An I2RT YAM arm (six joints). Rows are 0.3 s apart.
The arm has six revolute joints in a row. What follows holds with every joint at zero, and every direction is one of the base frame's. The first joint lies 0.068 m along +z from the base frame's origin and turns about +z. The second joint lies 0.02 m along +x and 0.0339 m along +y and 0.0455 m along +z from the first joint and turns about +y. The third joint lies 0.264 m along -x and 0.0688 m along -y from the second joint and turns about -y. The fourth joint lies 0.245 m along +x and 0.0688 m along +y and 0.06 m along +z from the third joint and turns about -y. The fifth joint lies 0.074 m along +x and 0.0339 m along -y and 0.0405 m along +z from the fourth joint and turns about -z. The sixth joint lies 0.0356 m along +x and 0.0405 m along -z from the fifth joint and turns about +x. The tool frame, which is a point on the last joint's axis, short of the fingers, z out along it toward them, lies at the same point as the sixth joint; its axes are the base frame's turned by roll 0, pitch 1.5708 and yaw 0 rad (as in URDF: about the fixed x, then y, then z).
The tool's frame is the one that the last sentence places.
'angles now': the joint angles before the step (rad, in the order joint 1, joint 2, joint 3, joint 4, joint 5, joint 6). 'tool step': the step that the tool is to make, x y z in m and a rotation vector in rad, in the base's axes. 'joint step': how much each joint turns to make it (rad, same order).
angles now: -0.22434 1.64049 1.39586 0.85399 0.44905 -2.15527
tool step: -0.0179 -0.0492 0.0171 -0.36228 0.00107 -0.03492
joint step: -0.16774 0.03181 0.04011 0.15662 -0.32229 -0.18966
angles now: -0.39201 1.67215 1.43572 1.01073 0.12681 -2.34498
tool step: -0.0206 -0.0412 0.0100 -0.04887 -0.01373 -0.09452
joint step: -0.12687 0.01050 0.04039 0.00430 -0.04963 -0.00362
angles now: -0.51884 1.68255 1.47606 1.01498 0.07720 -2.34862
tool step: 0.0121 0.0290 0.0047 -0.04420 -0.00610 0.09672
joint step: 0.07974 -0.00237 0.00794 0.01619 -0.03823 -0.01236
